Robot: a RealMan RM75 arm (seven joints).
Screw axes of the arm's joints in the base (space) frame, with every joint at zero. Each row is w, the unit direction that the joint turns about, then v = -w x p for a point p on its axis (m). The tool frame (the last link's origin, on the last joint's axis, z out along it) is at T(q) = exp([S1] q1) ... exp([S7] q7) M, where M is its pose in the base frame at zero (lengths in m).
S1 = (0, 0, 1, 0, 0, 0)
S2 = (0, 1, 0, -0.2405, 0, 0)
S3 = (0, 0, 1, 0, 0, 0)
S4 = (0, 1, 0, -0.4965, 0, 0)
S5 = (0, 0, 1, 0, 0, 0)
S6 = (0, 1, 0, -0.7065, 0, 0)
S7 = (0, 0, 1, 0, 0, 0)
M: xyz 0 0 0.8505 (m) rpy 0 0 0 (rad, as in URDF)
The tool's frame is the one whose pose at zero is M.
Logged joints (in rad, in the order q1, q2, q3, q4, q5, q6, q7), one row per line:
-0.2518 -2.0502 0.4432 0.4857 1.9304 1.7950 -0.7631
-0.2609 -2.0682 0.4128 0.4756 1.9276 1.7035 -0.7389
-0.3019 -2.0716 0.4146 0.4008 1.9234 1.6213 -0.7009
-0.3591 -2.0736 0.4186 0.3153 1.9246 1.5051 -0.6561
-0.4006 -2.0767 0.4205 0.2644 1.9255 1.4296 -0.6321
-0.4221 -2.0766 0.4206 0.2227 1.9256 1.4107 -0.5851
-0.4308 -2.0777 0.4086 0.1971 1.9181 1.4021 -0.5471
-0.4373 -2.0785 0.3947 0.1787 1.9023 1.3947 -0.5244
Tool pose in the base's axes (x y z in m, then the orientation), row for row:
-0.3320 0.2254 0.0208 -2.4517 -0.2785 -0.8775
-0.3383 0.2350 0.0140 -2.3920 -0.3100 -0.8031
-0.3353 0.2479 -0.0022 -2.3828 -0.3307 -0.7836
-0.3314 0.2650 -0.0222 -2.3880 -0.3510 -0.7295
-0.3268 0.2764 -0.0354 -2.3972 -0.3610 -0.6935
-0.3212 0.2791 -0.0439 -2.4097 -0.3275 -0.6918
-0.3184 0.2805 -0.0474 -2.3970 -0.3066 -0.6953
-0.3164 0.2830 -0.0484 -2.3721 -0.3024 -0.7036
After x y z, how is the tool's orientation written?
As a rotation vector, in radians.
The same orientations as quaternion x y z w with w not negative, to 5 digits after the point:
-0.90438 -0.10273 -0.32369 0.25840
-0.89898 -0.11651 -0.30183 0.29523
-0.89812 -0.12465 -0.29535 0.30103
-0.90190 -0.13257 -0.27552 0.30511
-0.90538 -0.13634 -0.26192 0.30512
-0.90862 -0.12349 -0.26086 0.30184
-0.90678 -0.11599 -0.26303 0.30840
-0.90198 -0.11499 -0.26754 0.31880

